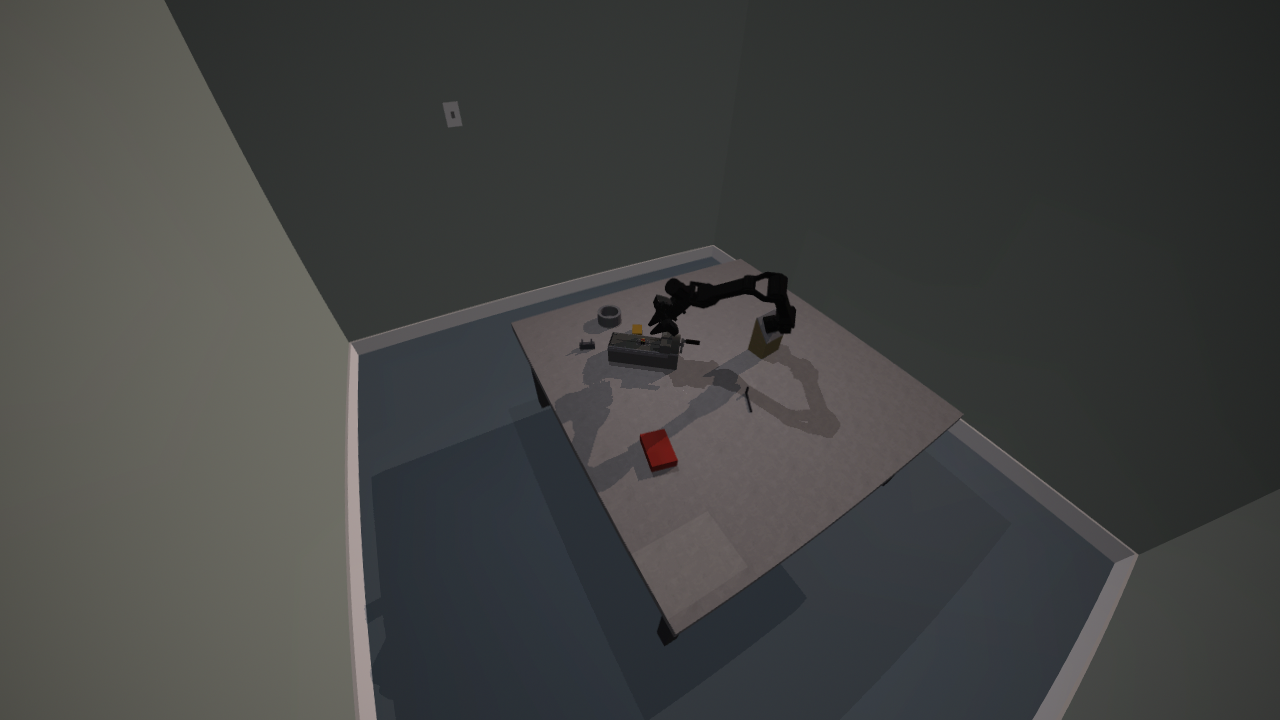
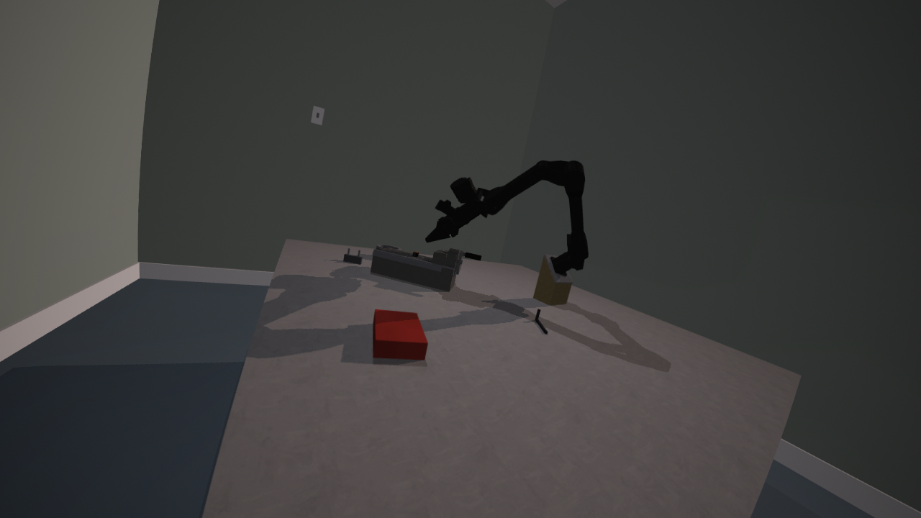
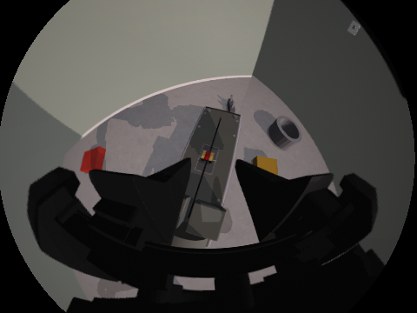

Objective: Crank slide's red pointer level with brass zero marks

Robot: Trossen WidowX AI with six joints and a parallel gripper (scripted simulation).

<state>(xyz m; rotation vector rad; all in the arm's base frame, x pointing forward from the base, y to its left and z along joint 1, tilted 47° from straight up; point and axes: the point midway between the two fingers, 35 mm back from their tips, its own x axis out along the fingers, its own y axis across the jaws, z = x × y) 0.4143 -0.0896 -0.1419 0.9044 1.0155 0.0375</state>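
The red pointer lies 2 cm ahead of my gripper tip and 5 cm below it. The rest, counted from my gripper tip: dark clip: 19 cm ahead, 15 cm to the right, 11 cm below; black crank handle: 11 cm behind, 12 cm to the left, 1 cm below; yellow block: 3 cm behind, 14 cm to the right, 12 cm below.
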